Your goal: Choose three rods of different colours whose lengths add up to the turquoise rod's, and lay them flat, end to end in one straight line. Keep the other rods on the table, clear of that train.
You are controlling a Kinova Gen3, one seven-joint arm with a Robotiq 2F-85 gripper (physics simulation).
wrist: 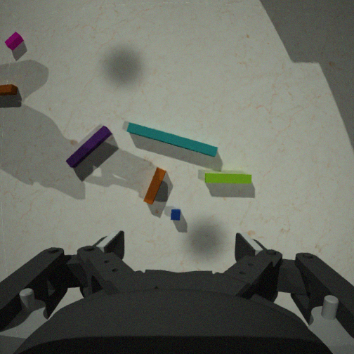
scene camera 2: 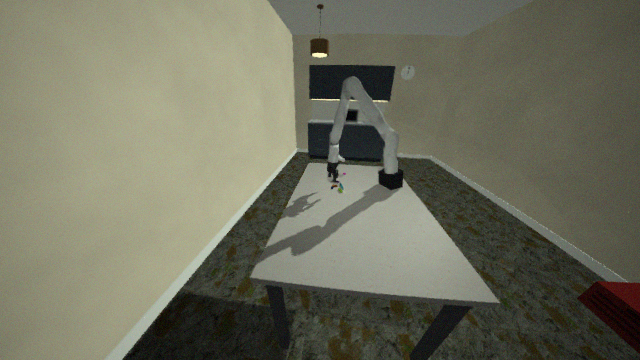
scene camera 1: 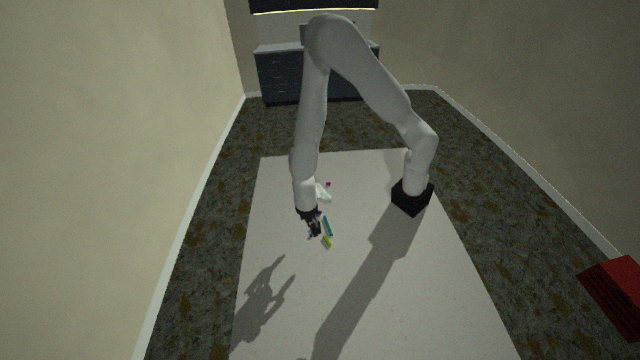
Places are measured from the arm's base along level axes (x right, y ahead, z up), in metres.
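Where they show: gripper, fingertip midpoint: [scene camera 2: 332, 179] [scene camera 1: 309, 227]; arm's base at its link origin: [scene camera 2: 390, 170] [scene camera 1: 412, 186].
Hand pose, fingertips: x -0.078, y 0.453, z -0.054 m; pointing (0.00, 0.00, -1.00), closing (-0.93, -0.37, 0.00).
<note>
Things, the pixels of their top centre, and the offset from my fingertips. Level surfaces: height alone.
- long turquoise rod at its top centre: [scene camera 1: 327, 224] dy -0.080, dx +0.043, dz -0.068 m
- lime rod at its top centre: [scene camera 1: 327, 240] dy -0.064, dx -0.030, dz -0.068 m
- short magenta rod at its top centre: [scene camera 1: 328, 182] dy -0.127, dx +0.289, dz -0.068 m
- pale table at its surface level: dz -0.078 m
My gripper [wrist: 179, 244] [scene camera 1: 314, 231] is open and empty, above the table. In the wrist view the long turquoise rod [wrist: 172, 139] [scene camera 1: 328, 226] lies flat near the middle. A lime rod [wrist: 228, 178] [scene camera 1: 327, 242] lies near its right end, apart from it. A purple rod [wrist: 89, 147] lies slanted at the left. An orange rod [wrist: 155, 185] lies between purple and lime, and a short blue rod [wrist: 175, 214] lies just below it. A second orange rod [wrist: 8, 90] is cut by the left edge. A short magenta rod [wrist: 14, 40] [scene camera 1: 328, 184] lies at the upper left. The rods lie apart.
The pale table [scene camera 1: 400, 300] [scene camera 2: 370, 260] carries the arm's black base [scene camera 1: 412, 198] [scene camera 2: 390, 179] at its right side. Arm shadows cross the table. A red box [scene camera 1: 620, 290] [scene camera 2: 617, 305] stands off to the right, beyond the table. Dark cabinets [scene camera 2: 320, 140] stand behind.
</note>
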